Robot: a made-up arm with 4 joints.
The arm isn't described. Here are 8 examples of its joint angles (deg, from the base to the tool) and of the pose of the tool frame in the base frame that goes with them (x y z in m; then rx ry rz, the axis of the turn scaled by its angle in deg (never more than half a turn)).
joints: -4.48 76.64 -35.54 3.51
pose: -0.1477 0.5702 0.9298 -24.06 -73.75 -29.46
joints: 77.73 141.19 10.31 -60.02
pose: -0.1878 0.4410 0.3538 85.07 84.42 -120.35
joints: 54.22 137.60 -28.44 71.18
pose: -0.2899 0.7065 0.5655 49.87 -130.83 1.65
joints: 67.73 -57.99 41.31 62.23
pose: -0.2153 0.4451 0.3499 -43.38 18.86 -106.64
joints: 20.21 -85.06 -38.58 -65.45
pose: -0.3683 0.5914 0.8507 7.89 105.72 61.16
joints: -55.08 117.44 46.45 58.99
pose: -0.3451 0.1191 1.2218 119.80 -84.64 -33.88
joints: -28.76 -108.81 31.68 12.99
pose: -0.2733 0.4311 1.1102 27.62 116.64 -10.75
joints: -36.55 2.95 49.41 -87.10
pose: -0.3485 0.3058 1.0353 65.21 -66.82 69.26
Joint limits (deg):
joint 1: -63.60..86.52
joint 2: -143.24..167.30
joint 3: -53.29..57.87
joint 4: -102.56..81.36
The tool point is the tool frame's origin. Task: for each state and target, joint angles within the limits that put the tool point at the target. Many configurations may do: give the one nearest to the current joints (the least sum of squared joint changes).
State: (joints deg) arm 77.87 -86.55 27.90 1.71
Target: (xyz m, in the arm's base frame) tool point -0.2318 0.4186 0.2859
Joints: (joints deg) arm 83.08 -75.47 50.99 13.39
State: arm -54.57 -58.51 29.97 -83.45
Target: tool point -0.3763 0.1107 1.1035
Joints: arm -56.14 -51.47 33.14 -96.31
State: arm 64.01 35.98 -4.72 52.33
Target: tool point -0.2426 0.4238 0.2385
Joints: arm 83.42 35.16 16.27 22.15
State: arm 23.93 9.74 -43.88 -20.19
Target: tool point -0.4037 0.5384 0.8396
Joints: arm 2.79 -34.11 -53.29 -37.67
